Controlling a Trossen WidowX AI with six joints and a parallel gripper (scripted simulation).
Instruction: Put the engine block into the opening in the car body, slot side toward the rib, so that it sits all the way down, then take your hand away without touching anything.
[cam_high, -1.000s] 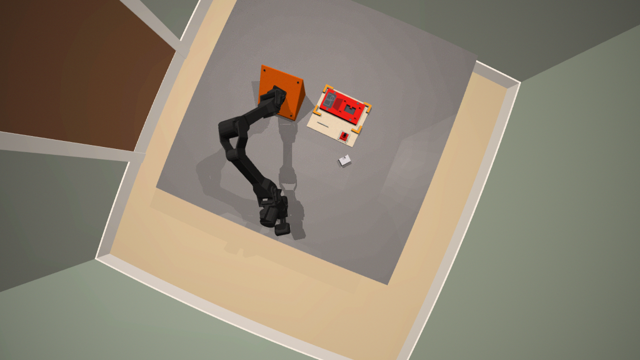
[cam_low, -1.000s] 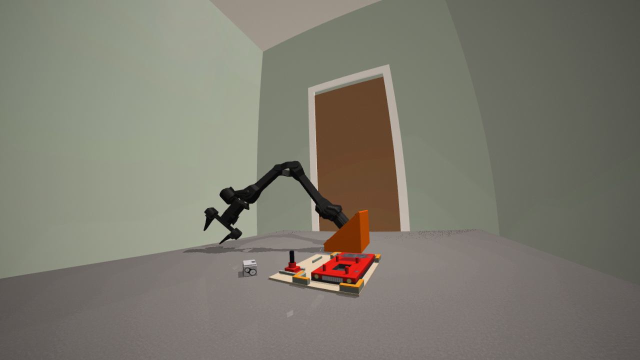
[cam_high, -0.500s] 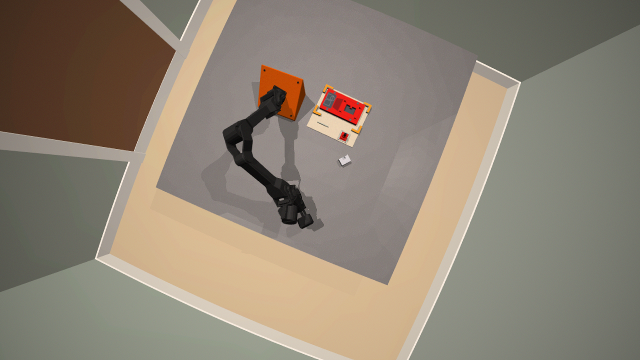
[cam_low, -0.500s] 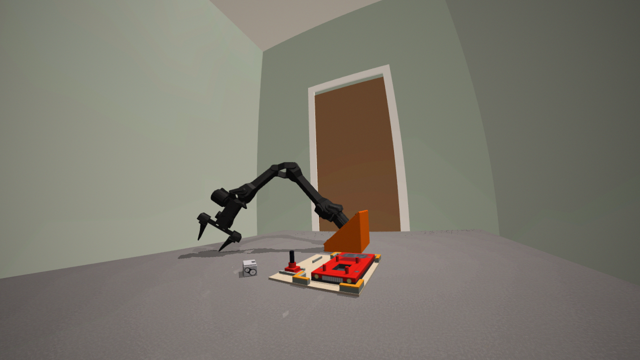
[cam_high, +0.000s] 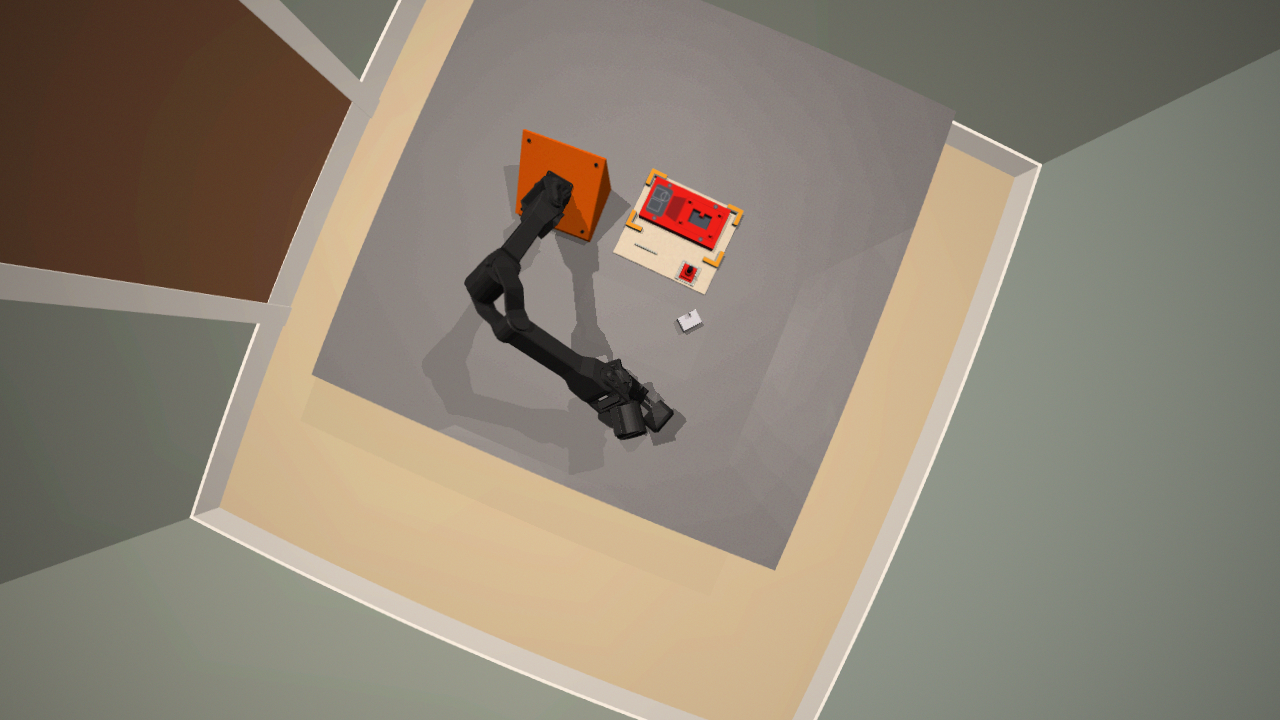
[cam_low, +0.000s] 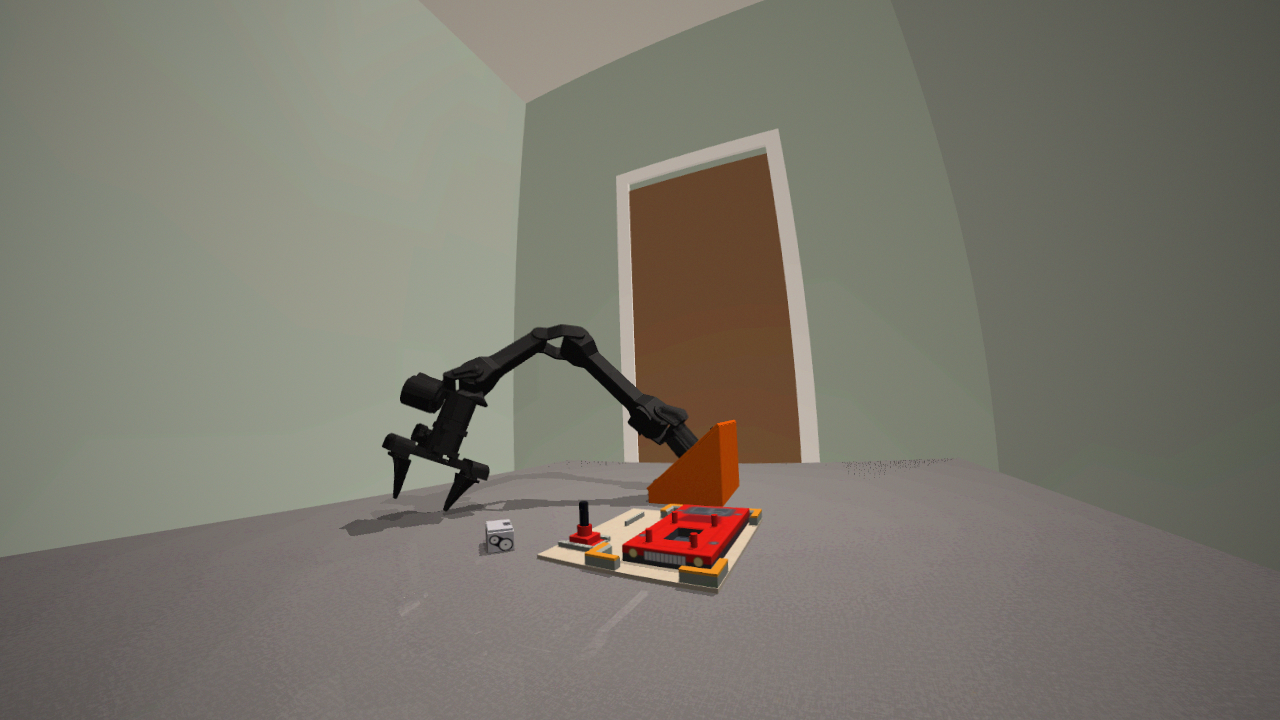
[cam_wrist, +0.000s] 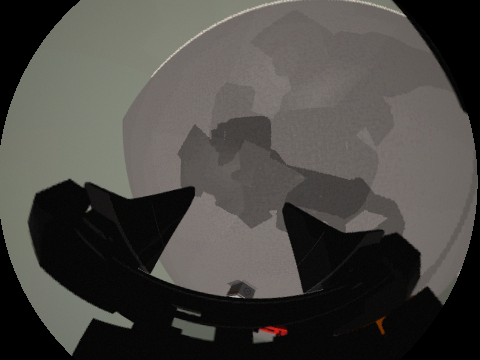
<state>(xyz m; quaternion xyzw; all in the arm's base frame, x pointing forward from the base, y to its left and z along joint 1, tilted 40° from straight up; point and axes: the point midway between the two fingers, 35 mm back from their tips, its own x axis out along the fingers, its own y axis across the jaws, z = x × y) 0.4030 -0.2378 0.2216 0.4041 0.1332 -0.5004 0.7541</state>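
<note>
Now: gripper tip 230 mm to the right of the engine block and 10 mm above it.
</note>
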